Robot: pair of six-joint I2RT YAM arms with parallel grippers.
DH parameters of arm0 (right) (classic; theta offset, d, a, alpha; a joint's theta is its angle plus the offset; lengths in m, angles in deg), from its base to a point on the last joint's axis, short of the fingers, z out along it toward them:
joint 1: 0 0.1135 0.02 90
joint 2: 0 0 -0.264 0
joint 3: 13.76 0 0.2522 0
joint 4: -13.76 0 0.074 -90
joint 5: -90 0 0 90
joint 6: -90 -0.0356 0 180
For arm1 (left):
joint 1: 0 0.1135 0.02 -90
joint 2: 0 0 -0.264 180
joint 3: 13.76 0 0.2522 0
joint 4: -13.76 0 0.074 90
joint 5: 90 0 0 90
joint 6: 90 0.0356 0 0
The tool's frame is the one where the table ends.
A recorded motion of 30 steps. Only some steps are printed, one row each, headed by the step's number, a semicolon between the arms.
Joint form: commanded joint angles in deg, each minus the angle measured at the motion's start. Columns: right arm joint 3, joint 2, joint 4, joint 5, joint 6, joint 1; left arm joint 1, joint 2, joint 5, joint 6, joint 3, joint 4.
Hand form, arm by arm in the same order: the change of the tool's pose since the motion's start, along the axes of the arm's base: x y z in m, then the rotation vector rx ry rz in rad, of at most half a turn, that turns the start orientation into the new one. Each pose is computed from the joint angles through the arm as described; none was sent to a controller.
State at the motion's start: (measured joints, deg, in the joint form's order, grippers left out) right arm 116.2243 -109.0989 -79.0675 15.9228 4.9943 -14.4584; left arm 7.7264 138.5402 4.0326 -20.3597 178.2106 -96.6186
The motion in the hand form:
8: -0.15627 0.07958 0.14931 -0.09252 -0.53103 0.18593; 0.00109 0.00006 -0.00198 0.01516 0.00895 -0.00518
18: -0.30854 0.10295 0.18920 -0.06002 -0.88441 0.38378; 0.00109 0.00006 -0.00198 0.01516 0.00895 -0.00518
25: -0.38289 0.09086 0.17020 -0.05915 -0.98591 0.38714; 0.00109 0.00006 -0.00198 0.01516 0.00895 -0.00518
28: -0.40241 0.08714 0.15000 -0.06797 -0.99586 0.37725; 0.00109 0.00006 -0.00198 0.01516 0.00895 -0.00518
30: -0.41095 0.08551 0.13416 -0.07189 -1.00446 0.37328; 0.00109 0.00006 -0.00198 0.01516 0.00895 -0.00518
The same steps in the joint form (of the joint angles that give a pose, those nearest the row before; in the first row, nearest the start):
8: 1.05 29.66 -0.02 -0.09 0.55 10.51; -0.07 0.15 -0.66 0.70 -0.23 -0.06
18: 0.99 50.47 -1.20 -0.74 0.72 23.53; -0.07 0.15 -0.66 0.70 -0.23 -0.06
25: -4.83 63.58 -2.76 -0.77 0.72 24.24; -0.07 0.15 -0.66 0.70 -0.23 -0.06
28: -10.95 69.88 -2.32 -1.40 0.72 24.20; -0.07 0.15 -0.66 0.70 -0.23 -0.06
30: -16.08 74.27 -1.07 -1.66 0.74 24.20; -0.07 0.15 -0.66 0.70 -0.23 -0.06

